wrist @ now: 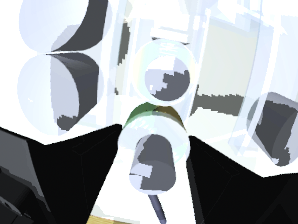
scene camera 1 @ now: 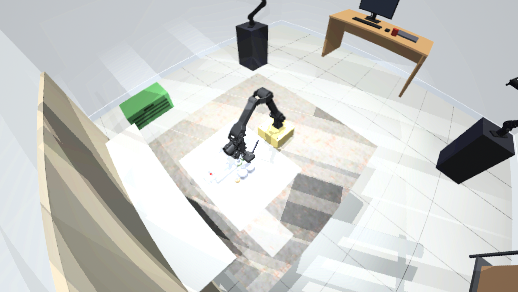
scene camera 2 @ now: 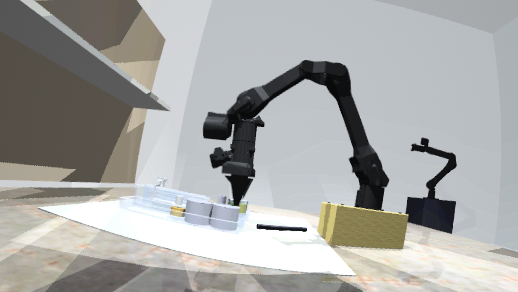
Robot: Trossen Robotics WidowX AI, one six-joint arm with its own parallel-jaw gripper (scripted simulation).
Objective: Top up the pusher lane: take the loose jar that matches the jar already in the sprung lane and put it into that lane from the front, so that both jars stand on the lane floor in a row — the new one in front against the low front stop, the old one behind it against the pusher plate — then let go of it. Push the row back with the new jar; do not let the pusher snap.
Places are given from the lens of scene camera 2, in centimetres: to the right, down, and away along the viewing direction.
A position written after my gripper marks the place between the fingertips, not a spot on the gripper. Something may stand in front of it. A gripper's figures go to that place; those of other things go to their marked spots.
my gripper (scene camera 2: 237, 204): -5, 14, 68
clear lane fixture (scene camera 2: 161, 193): -26, 13, 72
